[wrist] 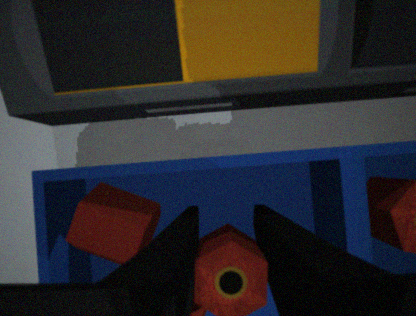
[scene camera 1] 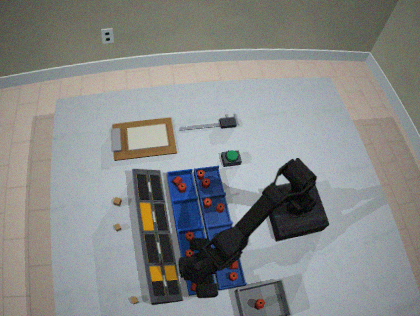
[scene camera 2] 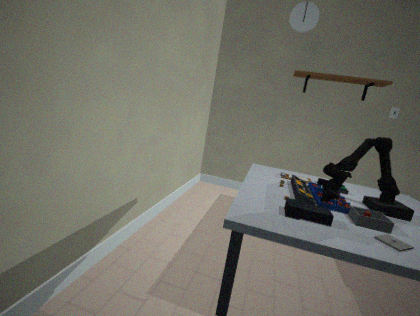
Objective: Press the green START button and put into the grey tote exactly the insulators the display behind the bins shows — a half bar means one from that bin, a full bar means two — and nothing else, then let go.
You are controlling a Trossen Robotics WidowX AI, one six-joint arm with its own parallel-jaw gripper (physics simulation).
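Note:
My gripper (wrist: 226,215) (scene camera 1: 202,284) (scene camera 2: 328,195) is down in the near end compartment of the left blue bin (scene camera 1: 187,210) (wrist: 250,175). It is shut on a red hexagonal insulator (wrist: 219,251), which stands with its hole facing the wrist camera and touches both fingers. Another red insulator (wrist: 111,224) lies on its side to the left. The display (scene camera 1: 158,231) shows yellow bars; one half bar (wrist: 250,37) is straight ahead in the wrist view. The grey tote (scene camera 1: 282,298) (scene camera 2: 357,216) holds one red insulator (scene camera 1: 259,303). The green button (scene camera 1: 232,155) sits beyond the bins.
More red insulators lie in the other bin compartments (scene camera 1: 207,202). The arm's base (scene camera 1: 299,216) stands right of the bins. A clipboard (scene camera 1: 144,138) and a grey tool (scene camera 1: 227,122) lie at the back. Small brown cubes (scene camera 1: 117,201) lie left of the display.

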